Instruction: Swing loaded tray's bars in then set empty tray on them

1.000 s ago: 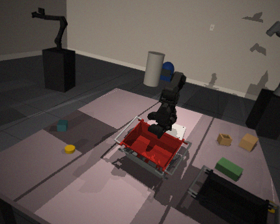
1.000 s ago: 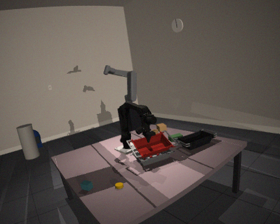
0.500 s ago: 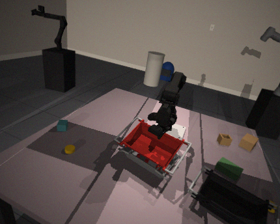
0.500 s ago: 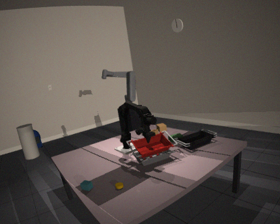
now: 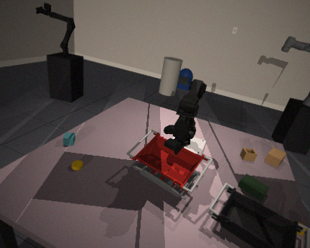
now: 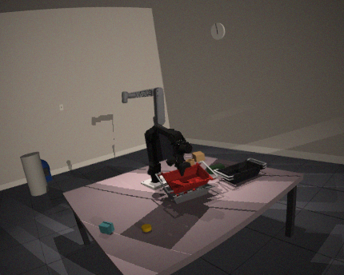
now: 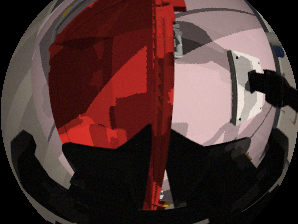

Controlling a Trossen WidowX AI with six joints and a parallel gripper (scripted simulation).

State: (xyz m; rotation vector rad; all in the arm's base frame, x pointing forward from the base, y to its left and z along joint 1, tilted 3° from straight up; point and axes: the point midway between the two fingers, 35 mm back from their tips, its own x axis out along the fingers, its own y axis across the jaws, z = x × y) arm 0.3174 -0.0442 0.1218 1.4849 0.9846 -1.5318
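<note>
Now: the red tray 70 mm ahead of my gripper tip, 30 mm to the right of it and 10 mm above it. Round my gripper tip: teal cube: 580 mm to the right, 100 mm below, 30 mm behind; green block: 410 mm to the left, 100 mm below, 30 mm behind.
</note>
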